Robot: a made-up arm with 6 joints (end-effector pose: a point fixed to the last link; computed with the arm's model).
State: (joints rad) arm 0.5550 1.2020 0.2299 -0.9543 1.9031 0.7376
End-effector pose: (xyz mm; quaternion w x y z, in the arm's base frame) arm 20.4 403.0 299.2 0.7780 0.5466 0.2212 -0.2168
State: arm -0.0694 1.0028 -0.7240 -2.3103 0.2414 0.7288
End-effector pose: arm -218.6 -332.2 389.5 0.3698 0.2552 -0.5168 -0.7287
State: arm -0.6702 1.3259 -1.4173 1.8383 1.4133 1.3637
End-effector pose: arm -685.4 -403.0 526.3 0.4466 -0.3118 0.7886 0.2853
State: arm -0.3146 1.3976 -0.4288 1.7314 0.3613 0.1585
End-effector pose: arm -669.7 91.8 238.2 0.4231 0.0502 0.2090 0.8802
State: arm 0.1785 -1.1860 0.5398 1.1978 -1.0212 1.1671
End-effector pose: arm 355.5 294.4 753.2 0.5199 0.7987 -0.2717 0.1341
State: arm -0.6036 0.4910 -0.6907 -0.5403 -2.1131 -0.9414
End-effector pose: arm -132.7 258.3 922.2 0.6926 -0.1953 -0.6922 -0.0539
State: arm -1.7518 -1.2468 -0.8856 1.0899 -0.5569 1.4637
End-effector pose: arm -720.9 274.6 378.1 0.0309 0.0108 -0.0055 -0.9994
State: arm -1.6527 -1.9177 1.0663 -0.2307 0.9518 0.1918
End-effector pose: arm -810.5 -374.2 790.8 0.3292 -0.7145 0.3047 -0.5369
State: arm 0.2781 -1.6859 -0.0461 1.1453 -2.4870 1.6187
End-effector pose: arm 47.5 9.9 963.0 0.0686 0.6687 -0.6327 0.3844
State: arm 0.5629 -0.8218 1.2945 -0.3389 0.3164 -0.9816
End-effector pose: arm 320.8 -192.6 1022.5 0.6386 -0.1725 -0.5222 -0.5383
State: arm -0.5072 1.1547 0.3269 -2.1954 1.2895 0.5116
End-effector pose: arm -157.8 366.1 351.5 0.1714 0.5863 0.3138 -0.7269
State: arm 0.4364 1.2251 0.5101 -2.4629 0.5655 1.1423
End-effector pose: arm 257.2 116.6 585.3 0.1942 -0.8801 0.0243 0.4325
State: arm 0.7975 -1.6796 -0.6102 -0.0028 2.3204 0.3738
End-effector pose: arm 97.6 451.4 971.7 0.1239 -0.3042 -0.8816 0.3389
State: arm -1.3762 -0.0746 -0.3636 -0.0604 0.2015 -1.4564
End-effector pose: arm -659.8 176.9 413.0 0.5972 -0.2487 0.6924 0.3195
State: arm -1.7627 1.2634 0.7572 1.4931 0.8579 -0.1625
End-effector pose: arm -531.6 496.6 829.9 0.7127 0.3421 0.0402 0.6111
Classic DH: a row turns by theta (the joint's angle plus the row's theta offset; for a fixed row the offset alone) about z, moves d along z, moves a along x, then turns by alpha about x. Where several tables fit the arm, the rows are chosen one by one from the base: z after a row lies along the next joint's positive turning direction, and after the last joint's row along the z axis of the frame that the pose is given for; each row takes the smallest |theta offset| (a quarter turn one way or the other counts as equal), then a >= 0, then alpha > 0; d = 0 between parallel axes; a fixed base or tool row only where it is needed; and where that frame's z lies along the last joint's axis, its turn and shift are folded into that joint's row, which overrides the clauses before.
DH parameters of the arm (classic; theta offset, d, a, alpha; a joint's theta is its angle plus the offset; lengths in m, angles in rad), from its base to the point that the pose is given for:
base (fixed): 0 0.7972 -0.1983 1.5708
joint 1: -0.0856 0.1572 0.0765 -0.9267
joint 2: 0 -0.1261 -0.0374 0.9267
joint 3: 0.0856 -0.2466 0.0272 -1.5708
joint 4: 0 -0.1133 0.0055 -1.5708
joint 5: -1.4672 0.1532 -0.0591 -1.7502
joint 6: -0.9671 0.3897 -0.0175 -2.0547
tool (fixed): -1.6202 -0.0317 0 0

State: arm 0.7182 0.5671 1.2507 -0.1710 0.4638 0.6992
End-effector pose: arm -150.6 352.9 1129.8 0.3047 0.6594 -0.5518 0.4098
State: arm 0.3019 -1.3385 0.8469 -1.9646 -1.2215 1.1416
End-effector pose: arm -122.9 -2.9 951.2 0.1056 -0.4440 -0.8630 -0.2166
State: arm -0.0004 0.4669 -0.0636 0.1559 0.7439 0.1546
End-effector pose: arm -6.5 348.6 259.0 0.9686 0.2246 0.0982 -0.0408
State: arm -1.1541 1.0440 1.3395 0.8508 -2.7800 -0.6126
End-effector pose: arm -553.8 -139.9 636.9 0.5095 -0.5222 0.6597 0.1805
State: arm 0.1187 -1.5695 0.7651 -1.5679 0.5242 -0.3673
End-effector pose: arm -249.6 -268.1 371.7 0.0758 -0.1267 -0.1699 -0.9743
